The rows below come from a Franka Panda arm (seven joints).
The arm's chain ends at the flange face. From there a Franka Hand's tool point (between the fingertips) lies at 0.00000 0.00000 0.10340 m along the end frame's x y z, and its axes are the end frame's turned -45 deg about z.
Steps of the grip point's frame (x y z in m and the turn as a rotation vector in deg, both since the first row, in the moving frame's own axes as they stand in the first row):
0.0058, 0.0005, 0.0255, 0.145, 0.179, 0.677
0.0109, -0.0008, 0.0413, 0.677, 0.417, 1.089
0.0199, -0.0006, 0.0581, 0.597, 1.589, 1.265
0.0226, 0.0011, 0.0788, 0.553, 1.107, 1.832
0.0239, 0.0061, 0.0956, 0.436, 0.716, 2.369
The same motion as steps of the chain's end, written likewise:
0.0044, -0.0033, 0.0255, 0.229, 0.024, 0.677
0.0075, -0.0069, 0.0413, 0.774, -0.184, 1.089
0.0124, -0.0117, 0.0581, 1.546, 0.701, 1.265
0.0160, -0.0131, 0.0788, 1.174, 0.392, 1.832
0.0208, -0.0111, 0.0956, 0.815, 0.198, 2.369

